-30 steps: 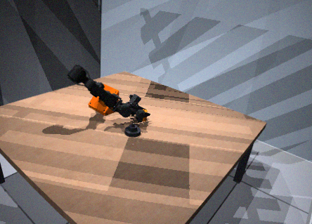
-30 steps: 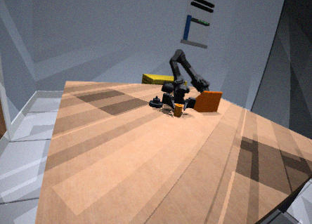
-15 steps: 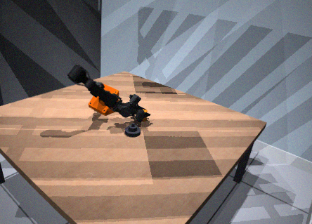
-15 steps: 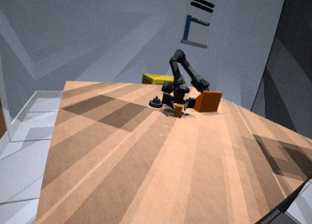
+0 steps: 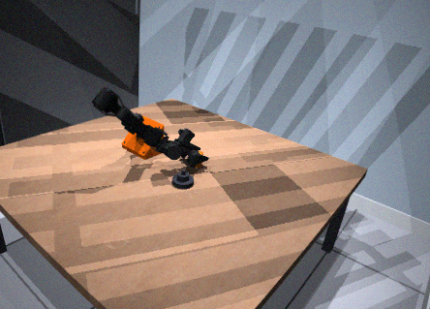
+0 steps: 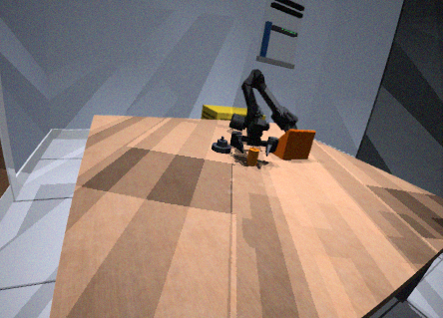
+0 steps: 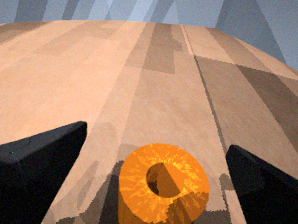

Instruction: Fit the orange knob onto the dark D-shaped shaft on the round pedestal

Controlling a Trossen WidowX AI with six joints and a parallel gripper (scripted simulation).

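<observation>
Now: the orange knob 3 cm to the right of my gripper tip, 2 cm below it and 2 cm behind it. From my gripper tip the other things lie so: round pedestal 19 cm to the right, 3 cm ahead, 2 cm below.
</observation>
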